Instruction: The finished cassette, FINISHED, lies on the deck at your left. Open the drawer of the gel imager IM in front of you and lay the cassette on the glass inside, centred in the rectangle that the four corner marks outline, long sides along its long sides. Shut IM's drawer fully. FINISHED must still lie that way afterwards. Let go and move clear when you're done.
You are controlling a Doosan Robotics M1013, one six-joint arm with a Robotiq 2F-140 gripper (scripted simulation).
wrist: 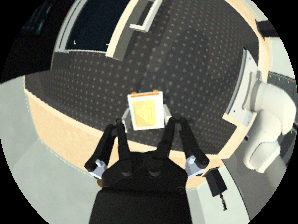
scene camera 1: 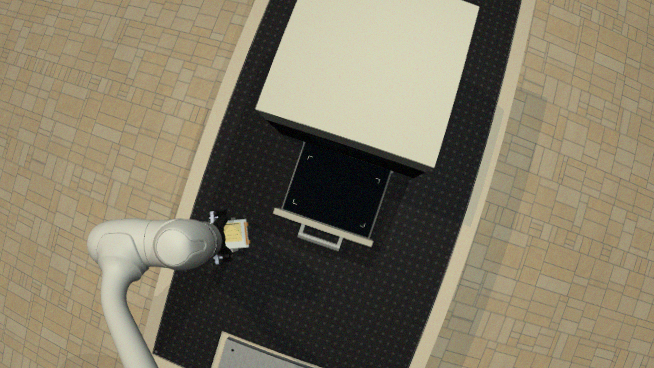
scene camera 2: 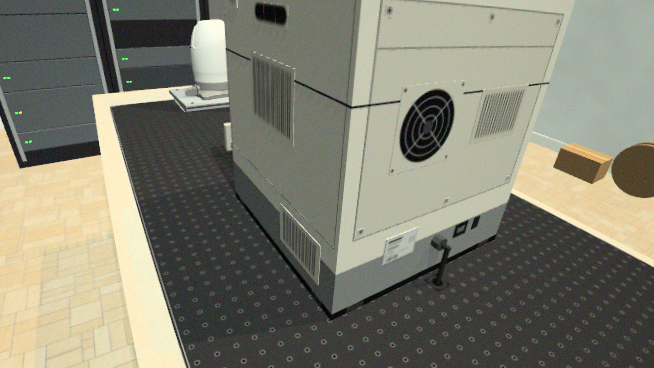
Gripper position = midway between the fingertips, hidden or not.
I see my gripper (wrist: 146, 111), a cassette (wrist: 146, 109) and a gel imager IM (scene camera 2: 359, 141).
The gel imager IM shows as well in scene camera 1 (scene camera 1: 366, 95). Scene camera 2 does not show the cassette, which is hidden by the gel imager IM.
